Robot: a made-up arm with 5 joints. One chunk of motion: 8 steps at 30 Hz.
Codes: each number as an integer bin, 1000 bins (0 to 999) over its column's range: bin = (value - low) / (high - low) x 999, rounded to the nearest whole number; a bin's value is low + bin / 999 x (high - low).
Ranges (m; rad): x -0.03..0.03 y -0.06..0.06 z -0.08..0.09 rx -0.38..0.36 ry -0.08..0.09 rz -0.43..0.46
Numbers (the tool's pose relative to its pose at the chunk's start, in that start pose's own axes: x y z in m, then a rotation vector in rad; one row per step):
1: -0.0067 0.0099 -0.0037 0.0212 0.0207 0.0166
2: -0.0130 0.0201 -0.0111 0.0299 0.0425 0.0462
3: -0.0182 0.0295 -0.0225 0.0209 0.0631 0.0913
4: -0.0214 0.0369 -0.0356 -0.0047 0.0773 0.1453
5: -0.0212 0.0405 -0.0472 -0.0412 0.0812 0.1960
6: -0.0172 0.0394 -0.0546 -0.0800 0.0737 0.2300
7: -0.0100 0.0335 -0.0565 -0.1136 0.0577 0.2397
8: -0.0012 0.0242 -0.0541 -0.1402 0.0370 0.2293
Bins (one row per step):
1: 388 582 448 542 592 501
2: 283 667 405 553 720 535
3: 196 745 338 541 841 585
4: 143 807 261 507 924 646
5: 147 837 193 457 947 703
6: 213 828 149 405 903 741
7: 333 778 138 360 809 752
8: 480 701 152 324 688 740

